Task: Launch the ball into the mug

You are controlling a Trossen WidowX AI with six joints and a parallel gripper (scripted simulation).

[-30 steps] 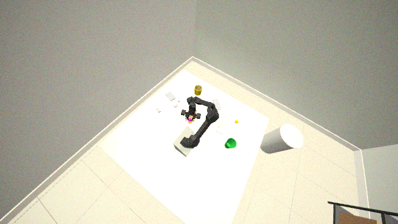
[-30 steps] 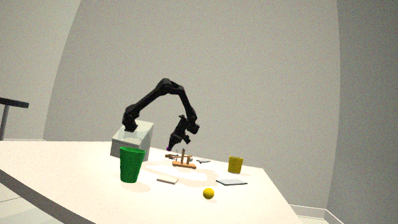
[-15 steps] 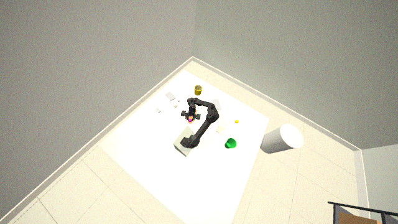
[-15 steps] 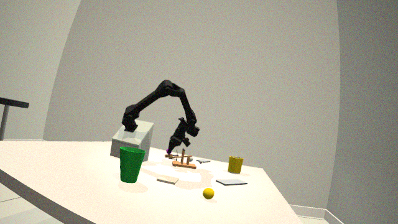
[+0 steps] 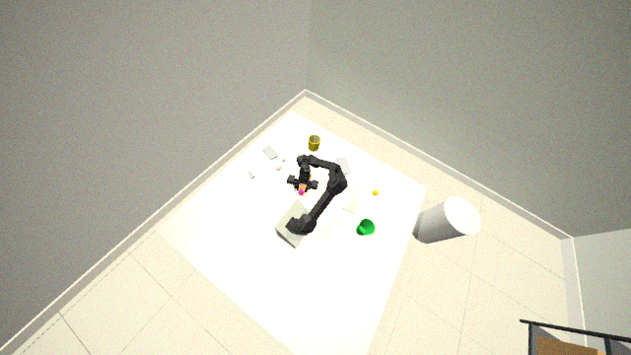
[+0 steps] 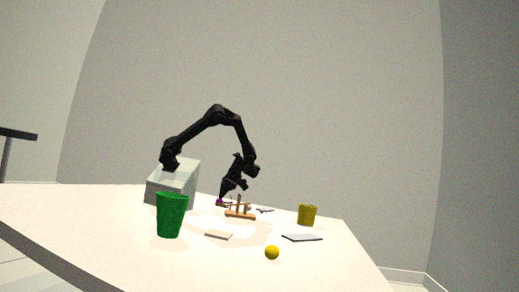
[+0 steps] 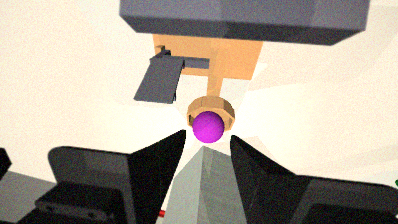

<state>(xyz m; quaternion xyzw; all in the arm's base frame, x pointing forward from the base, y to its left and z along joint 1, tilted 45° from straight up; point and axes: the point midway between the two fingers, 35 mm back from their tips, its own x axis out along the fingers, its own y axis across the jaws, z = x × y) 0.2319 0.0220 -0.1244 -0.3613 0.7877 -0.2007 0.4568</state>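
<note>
My gripper tip is now 1 cm above the purple ball. Round my gripper tip: catapult (6 cm ahead, 3 cm to the left, 2 cm below); grey plate (40 cm ahead, 12 cm to the right, 7 cm below); pale flat tile (31 cm to the right, 14 cm ahead, 7 cm below).
</note>
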